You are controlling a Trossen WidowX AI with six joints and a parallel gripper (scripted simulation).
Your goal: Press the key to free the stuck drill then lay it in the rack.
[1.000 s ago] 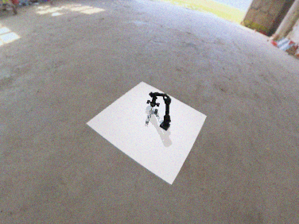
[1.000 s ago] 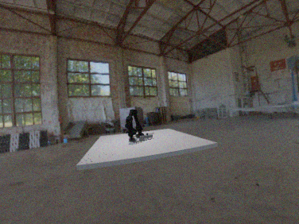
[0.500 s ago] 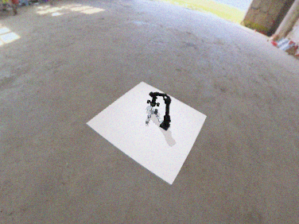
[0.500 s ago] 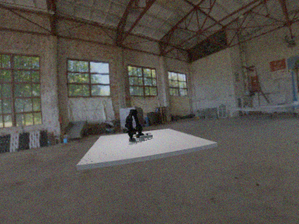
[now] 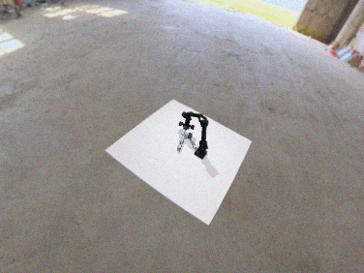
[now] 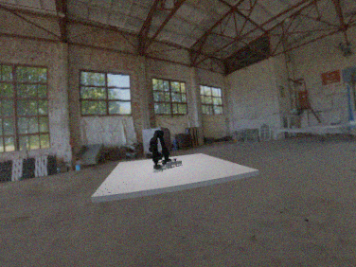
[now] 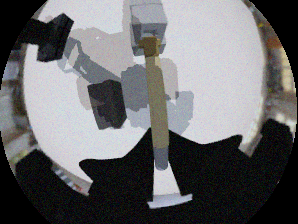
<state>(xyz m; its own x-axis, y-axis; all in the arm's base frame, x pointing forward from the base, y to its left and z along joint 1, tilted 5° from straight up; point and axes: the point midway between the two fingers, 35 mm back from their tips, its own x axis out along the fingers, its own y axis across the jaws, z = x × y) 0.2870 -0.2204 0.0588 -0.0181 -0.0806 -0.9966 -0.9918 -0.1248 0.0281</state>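
My gripper tip is now 70 mm past the small dark rack, 30 mm to the right of it and 30 mm above it.
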